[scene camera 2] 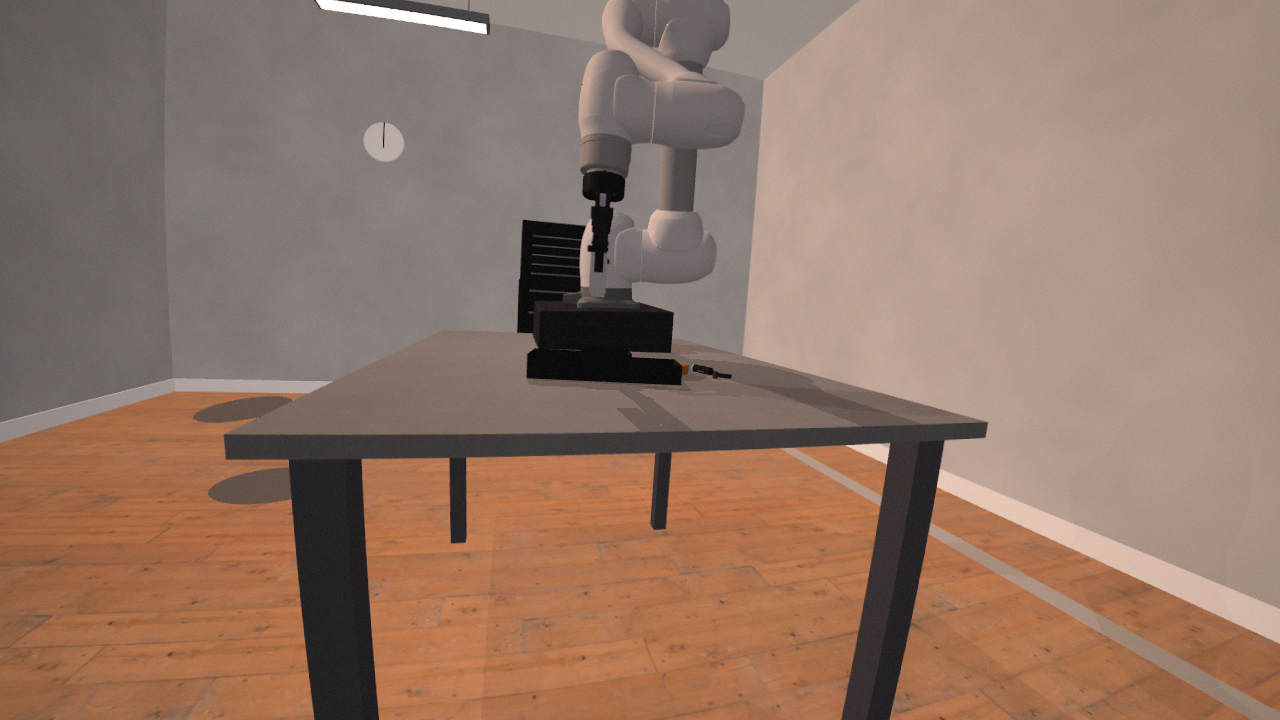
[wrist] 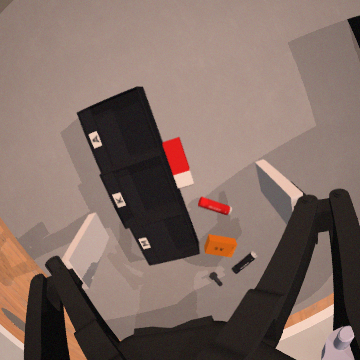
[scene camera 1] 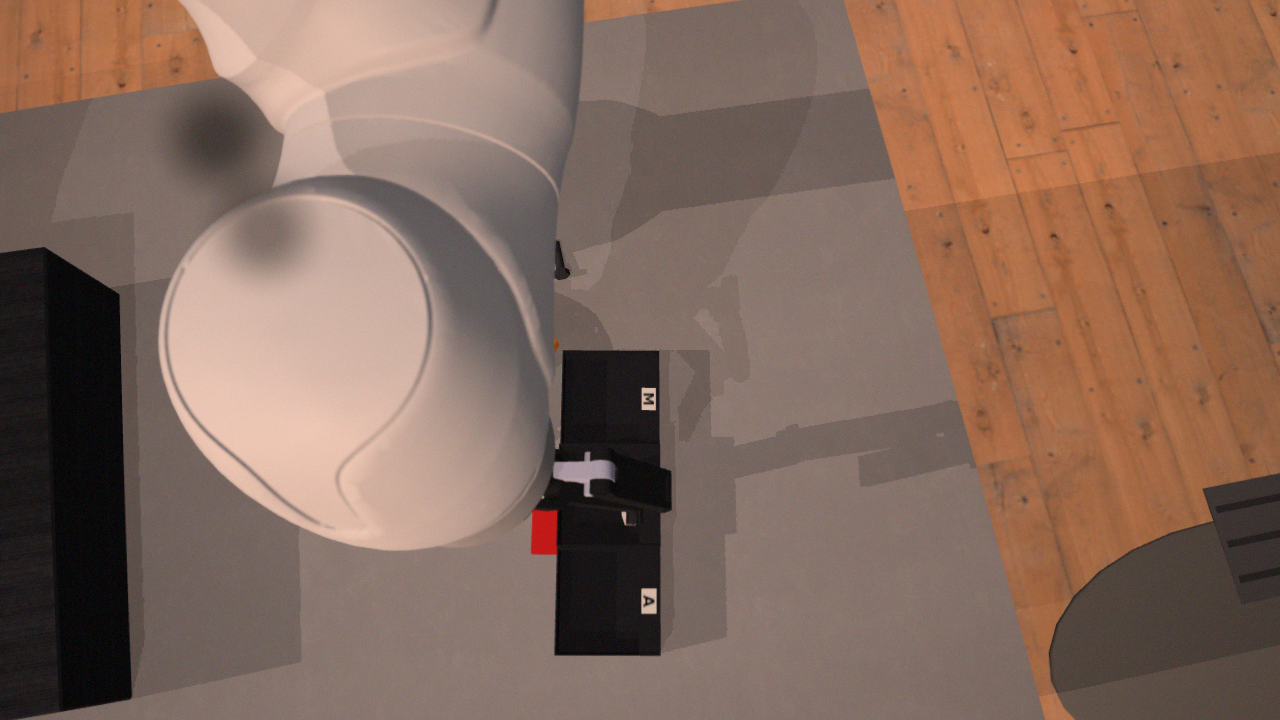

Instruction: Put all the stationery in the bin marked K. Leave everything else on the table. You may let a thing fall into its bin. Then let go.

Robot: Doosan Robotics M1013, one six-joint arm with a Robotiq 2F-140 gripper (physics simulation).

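Frame: origin at the arm's base, x ahead, y down, z left, level; millimetres.
Where they show: gripper, fingertip midpoint: (scene camera 2: 597, 295) (wrist: 176, 202); arm's base at its link origin: (scene camera 2: 605, 305).
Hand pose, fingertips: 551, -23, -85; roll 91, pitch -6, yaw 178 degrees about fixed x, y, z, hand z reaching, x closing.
Observation:
Each offset is from my fingertips to the top centre of the thing, as dx, dy, dz. "pt": to the spot under its first point. Level surfaces: height alone.
Bin K {+59, +93, +13} (wrist: 111, 190) (scene camera 1: 590, 528) stands between bin M {pt +89, +133, +121} (wrist: 160, 245) (scene camera 1: 608, 394) and bin A {pt +49, +133, -64} (wrist: 125, 130) (scene camera 1: 608, 600); its inside is dark and no object can be made out there. My gripper (wrist: 176, 202) (scene camera 2: 597, 279) is open and empty, above the bins. A red and white block {+4, +127, +6} (wrist: 176, 157) (scene camera 1: 544, 532) lies against the bins' unlabelled side. A red cylinder {-18, +125, +89} (wrist: 215, 206) with lettering, an orange block {+0, +122, +161} (wrist: 220, 246) (scene camera 1: 555, 343) (scene camera 2: 684, 368), a black cylinder {-26, +125, +218} (wrist: 244, 262) and a small dark bolt-like piece {+34, +126, +238} (wrist: 216, 279) (scene camera 1: 561, 259) lie on the table.
A large black box (scene camera 1: 89, 447) (scene camera 2: 604, 329) stands on the table {dy +140} (scene camera 1: 805, 313) (scene camera 2: 402, 411), on the bins' unlabelled side. The arm (scene camera 1: 358, 358) covers much of scene camera 1's view. A dark slatted cabinet (scene camera 2: 550, 259) stands behind the table.

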